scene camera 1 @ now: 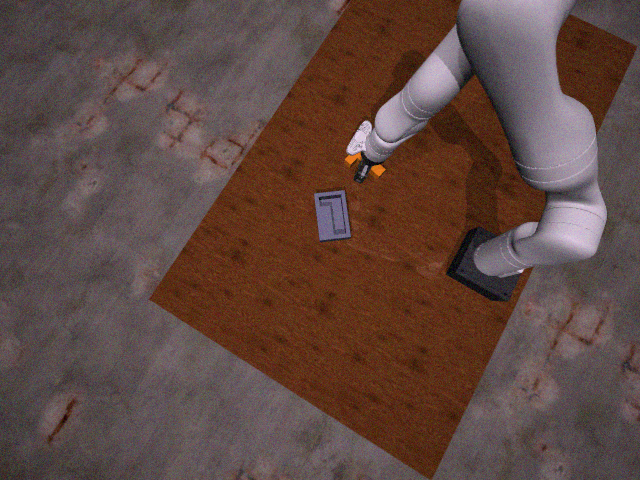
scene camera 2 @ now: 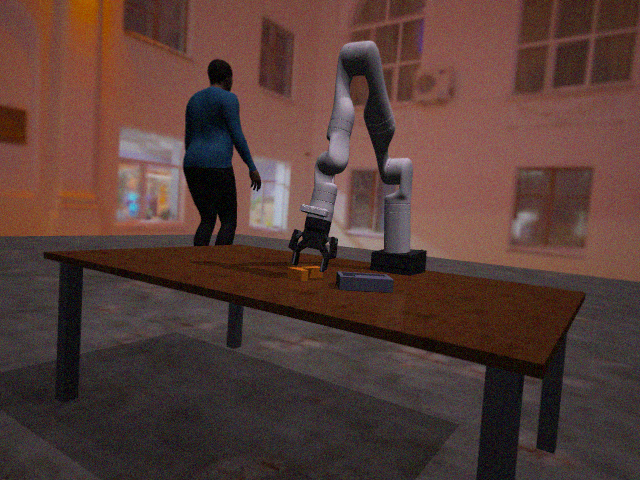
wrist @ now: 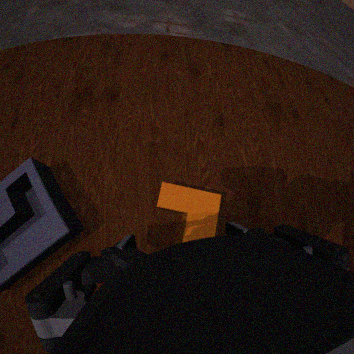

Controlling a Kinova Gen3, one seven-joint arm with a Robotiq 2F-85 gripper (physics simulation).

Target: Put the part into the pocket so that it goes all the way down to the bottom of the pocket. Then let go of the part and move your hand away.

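Frame: origin at the arm's base, x left, y back, z up, level; centimetres.
Seen in the pictures: gripper, fingertip midpoint: [scene camera 1: 363, 163] [scene camera 2: 308, 268] [wrist: 181, 239]; arm's base at its link origin: [scene camera 1: 490, 259] [scene camera 2: 396, 251].
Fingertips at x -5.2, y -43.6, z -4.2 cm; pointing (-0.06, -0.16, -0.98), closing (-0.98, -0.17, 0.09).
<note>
Pixels of each thing's middle, then the offset from my fingertips to it. Level surfaces: height alone.
- orange L-shaped part at the middle of its body: [wrist: 178, 242] [scene camera 2: 309, 273] [scene camera 1: 364, 166] dx +0.0, dy +0.6, dz -1.5 cm
- blue-grey block at the middle of its body: [wrist: 11, 230] [scene camera 2: 363, 281] [scene camera 1: 332, 216] dx +18.4, dy +1.2, dz -1.1 cm
- wooden table at its surface level: dz -3.0 cm
The orange L-shaped part [scene camera 1: 378, 169] [scene camera 2: 298, 272] [wrist: 191, 198] lies flat on the table, outside the pocket. In the wrist view its short arm and corner show; the rest is hidden under the gripper body. My gripper [scene camera 1: 363, 171] [scene camera 2: 309, 266] [wrist: 181, 239] is open and empty, low over the part, with a fingertip to either side of it in the wrist view. Whether the tips are beside it or slightly above is unclear. The blue-grey block [scene camera 1: 324, 224] [scene camera 2: 364, 283] [wrist: 46, 220] stands apart from the part, its pocket [scene camera 1: 337, 210] facing up and empty.
The wooden table [scene camera 1: 320, 304] [scene camera 2: 439, 315] [wrist: 135, 100] bears everything. The robot's black base [scene camera 1: 467, 263] [scene camera 2: 398, 261] stands toward the table's edge. A person [scene camera 2: 211, 129] in a blue top stands behind the table.
</note>
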